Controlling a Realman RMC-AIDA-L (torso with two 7-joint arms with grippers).
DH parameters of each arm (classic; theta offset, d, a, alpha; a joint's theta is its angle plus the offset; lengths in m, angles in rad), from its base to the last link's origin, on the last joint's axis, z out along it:
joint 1: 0 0.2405 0 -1.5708
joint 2: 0 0 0 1.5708
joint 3: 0 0.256 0 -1.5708
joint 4: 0 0 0 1.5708
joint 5: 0 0.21 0 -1.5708
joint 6: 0 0 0 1.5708
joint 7: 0 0.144 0 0
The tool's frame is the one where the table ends.
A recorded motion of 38 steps. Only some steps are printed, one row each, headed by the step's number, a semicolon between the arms.
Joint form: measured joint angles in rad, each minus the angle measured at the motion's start. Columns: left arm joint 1, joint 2, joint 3, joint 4, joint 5, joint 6, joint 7; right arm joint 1, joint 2, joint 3, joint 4, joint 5, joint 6, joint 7.
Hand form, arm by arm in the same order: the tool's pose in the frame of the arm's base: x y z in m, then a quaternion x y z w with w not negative. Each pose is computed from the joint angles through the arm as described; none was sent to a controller.
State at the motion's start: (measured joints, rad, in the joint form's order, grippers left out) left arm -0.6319 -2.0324 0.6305 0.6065 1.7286 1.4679 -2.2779; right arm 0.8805 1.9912 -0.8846 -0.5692 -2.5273 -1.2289 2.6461
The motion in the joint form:
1: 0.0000 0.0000 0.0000 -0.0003 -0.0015 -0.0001 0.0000; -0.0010 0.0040 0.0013 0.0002 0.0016 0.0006 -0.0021
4: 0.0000 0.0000 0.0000 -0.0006 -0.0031 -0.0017 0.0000; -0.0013 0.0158 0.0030 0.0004 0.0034 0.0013 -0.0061
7: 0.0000 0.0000 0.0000 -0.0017 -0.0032 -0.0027 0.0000; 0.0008 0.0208 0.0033 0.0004 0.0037 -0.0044 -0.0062
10: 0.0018 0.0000 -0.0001 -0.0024 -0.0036 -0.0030 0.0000; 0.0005 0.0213 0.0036 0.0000 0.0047 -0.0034 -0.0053
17: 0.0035 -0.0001 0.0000 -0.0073 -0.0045 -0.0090 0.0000; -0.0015 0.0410 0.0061 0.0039 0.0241 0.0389 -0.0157
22: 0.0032 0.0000 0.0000 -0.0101 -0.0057 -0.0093 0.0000; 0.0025 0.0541 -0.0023 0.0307 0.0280 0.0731 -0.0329
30: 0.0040 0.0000 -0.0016 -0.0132 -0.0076 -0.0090 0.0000; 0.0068 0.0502 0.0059 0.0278 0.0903 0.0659 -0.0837
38: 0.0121 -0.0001 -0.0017 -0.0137 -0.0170 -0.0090 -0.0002; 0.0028 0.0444 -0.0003 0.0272 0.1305 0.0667 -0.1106
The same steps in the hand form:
1: -0.2238 0.3856 0.0432 -0.71395 -0.55937 -0.41881 0.04451; 0.2359 0.4188 -0.0077 -0.78317 0.59729 -0.01469 0.17224
4: -0.2238 0.3859 0.0434 -0.71335 -0.55952 -0.41955 0.04509; 0.2340 0.4166 -0.0132 -0.78471 0.59698 -0.01320 0.16634
7: -0.2240 0.3859 0.0432 -0.71292 -0.56004 -0.41959 0.04523; 0.2321 0.4154 -0.0158 -0.78583 0.59688 -0.01382 0.16128
10: -0.2247 0.3855 0.0431 -0.71211 -0.56092 -0.41975 0.04556; 0.2320 0.4155 -0.0159 -0.78546 0.59735 -0.01290 0.16143
17: -0.2263 0.3854 0.0423 -0.70940 -0.56398 -0.42006 0.04719; 0.2288 0.4169 -0.0242 -0.78590 0.59565 0.00386 0.16597
22: -0.2264 0.3854 0.0419 -0.70858 -0.56473 -0.42052 0.04650; 0.2293 0.4149 -0.0344 -0.78899 0.59166 0.00231 0.16561
30: -0.2269 0.3851 0.0418 -0.70692 -0.56584 -0.42187 0.04593; 0.2196 0.4188 -0.0325 -0.80052 0.57818 0.02921 0.15502
38: -0.2293 0.3836 0.0427 -0.70275 -0.56787 -0.42597 0.04710; 0.2171 0.4204 -0.0304 -0.80540 0.57128 0.04269 0.15211

